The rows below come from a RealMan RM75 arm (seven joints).
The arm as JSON. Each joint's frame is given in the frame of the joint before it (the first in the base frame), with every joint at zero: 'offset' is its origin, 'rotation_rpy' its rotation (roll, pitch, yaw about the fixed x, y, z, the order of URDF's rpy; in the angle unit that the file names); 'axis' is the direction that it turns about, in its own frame. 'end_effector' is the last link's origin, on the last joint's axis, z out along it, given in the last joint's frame.
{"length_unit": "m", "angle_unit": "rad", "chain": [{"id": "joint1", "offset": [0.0, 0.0, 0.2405], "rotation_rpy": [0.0, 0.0, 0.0], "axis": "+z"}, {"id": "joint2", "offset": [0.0, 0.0, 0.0], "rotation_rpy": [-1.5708, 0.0, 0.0], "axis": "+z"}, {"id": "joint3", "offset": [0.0, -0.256, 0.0], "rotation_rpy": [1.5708, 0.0, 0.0], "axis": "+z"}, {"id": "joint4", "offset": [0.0, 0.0, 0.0], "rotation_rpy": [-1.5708, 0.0, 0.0], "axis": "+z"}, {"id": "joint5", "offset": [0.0, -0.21, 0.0], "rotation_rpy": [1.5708, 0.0, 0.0], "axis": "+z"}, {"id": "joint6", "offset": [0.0, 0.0, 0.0], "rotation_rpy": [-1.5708, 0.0, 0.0], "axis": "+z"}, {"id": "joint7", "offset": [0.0, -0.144, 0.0], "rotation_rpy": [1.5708, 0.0, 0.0], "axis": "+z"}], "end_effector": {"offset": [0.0, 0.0, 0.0], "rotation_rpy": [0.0, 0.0, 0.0]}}
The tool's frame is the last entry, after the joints.
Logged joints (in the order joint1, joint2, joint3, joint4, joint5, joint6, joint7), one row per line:
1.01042, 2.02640, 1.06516, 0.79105, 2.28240, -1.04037, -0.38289
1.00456, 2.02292, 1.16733, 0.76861, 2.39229, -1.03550, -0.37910
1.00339, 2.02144, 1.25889, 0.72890, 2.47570, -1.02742, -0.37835
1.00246, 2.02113, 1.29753, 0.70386, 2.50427, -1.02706, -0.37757
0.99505, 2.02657, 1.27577, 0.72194, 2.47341, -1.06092, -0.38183
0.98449, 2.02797, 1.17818, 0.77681, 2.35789, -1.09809, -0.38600
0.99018, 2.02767, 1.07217, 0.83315, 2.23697, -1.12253, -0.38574
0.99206, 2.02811, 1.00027, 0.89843, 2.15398, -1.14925, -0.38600
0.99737, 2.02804, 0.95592, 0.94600, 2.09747, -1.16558, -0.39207
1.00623, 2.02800, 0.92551, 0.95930, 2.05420, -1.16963, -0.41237
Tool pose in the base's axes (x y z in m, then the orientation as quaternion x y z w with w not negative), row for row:
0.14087, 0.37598, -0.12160, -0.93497, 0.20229, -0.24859, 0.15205
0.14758, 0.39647, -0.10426, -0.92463, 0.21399, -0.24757, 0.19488
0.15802, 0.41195, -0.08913, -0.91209, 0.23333, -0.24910, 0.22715
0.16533, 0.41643, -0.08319, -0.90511, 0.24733, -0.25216, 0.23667
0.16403, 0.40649, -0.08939, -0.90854, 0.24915, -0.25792, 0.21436
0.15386, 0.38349, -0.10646, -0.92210, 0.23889, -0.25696, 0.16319
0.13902, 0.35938, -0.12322, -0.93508, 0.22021, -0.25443, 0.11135
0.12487, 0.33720, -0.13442, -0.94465, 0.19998, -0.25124, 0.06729
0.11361, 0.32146, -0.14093, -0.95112, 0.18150, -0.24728, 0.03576
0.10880, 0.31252, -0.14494, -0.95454, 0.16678, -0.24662, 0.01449
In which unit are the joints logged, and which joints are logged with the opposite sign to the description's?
The joints are logged in radians. Opposite sign: joint5, joint6.
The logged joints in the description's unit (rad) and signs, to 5 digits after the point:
1.01042, 2.02640, 1.06516, 0.79105, -2.28240, 1.04037, -0.38289
1.00456, 2.02292, 1.16733, 0.76861, -2.39229, 1.03550, -0.37910
1.00339, 2.02144, 1.25889, 0.72890, -2.47570, 1.02742, -0.37835
1.00246, 2.02113, 1.29753, 0.70386, -2.50427, 1.02706, -0.37757
0.99505, 2.02657, 1.27577, 0.72194, -2.47341, 1.06092, -0.38183
0.98449, 2.02797, 1.17818, 0.77681, -2.35789, 1.09809, -0.38600
0.99018, 2.02767, 1.07217, 0.83315, -2.23697, 1.12253, -0.38574
0.99206, 2.02811, 1.00027, 0.89843, -2.15398, 1.14925, -0.38600
0.99737, 2.02804, 0.95592, 0.94600, -2.09747, 1.16558, -0.39207
1.00623, 2.02800, 0.92551, 0.95930, -2.05420, 1.16963, -0.41237

